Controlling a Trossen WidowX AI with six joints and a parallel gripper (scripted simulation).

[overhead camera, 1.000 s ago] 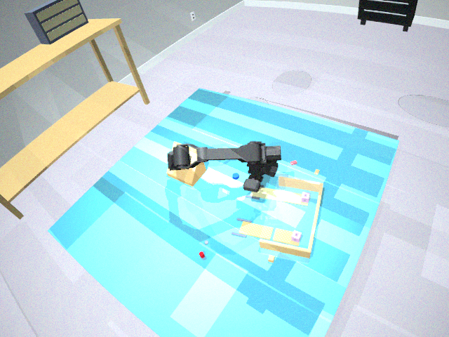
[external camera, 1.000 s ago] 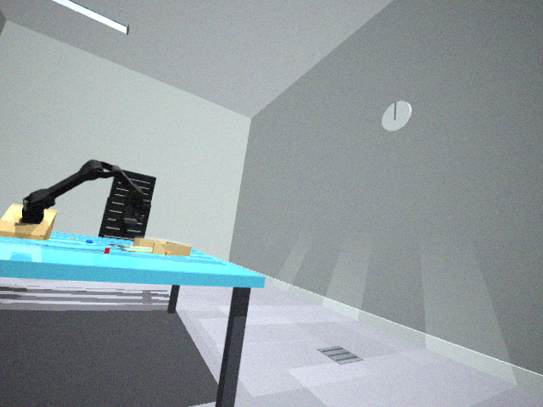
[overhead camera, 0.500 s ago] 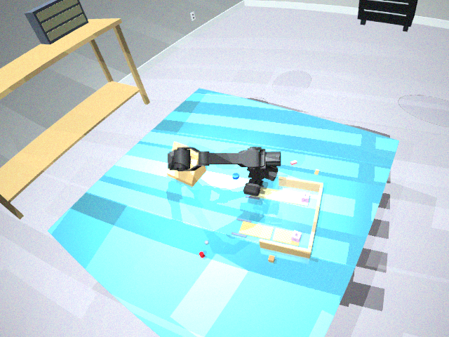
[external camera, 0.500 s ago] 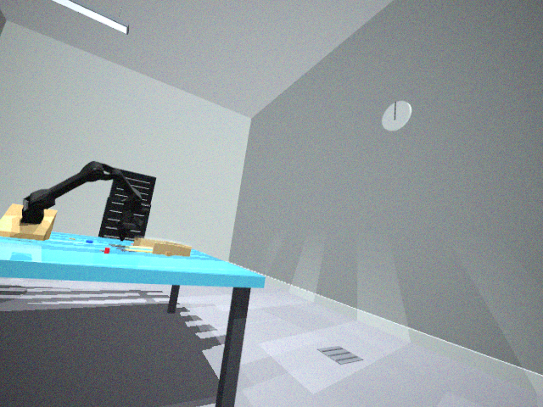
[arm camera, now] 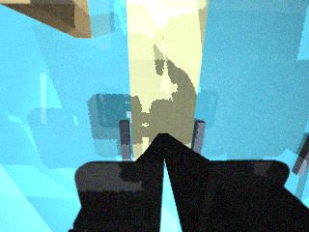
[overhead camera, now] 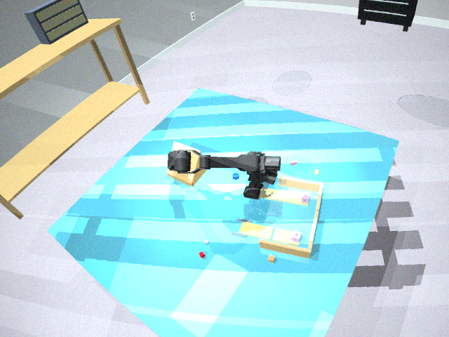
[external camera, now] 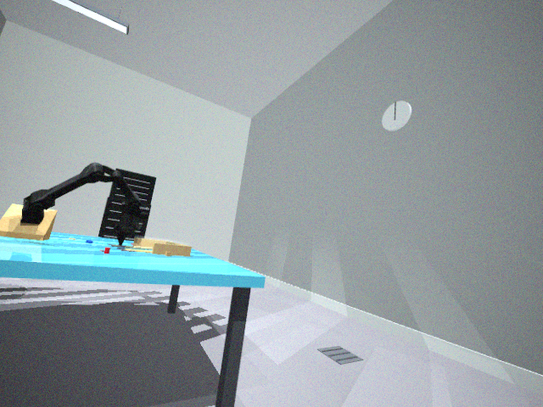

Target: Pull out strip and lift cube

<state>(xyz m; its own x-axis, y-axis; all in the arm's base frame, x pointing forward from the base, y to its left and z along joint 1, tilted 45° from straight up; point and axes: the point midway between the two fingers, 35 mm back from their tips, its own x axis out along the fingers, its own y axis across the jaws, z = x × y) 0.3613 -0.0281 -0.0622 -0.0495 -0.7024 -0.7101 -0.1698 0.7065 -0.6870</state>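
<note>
Now: the strip 100 mm ahead of my gripper tip and 20 mm to the left of it. The rest, counted from my gripper tip: pink block 80 mm ahead, 220 mm to the left; blue disc 140 mm behind, 40 mm to the left; tan cube 190 mm ahead, 270 mm to the right.
</note>
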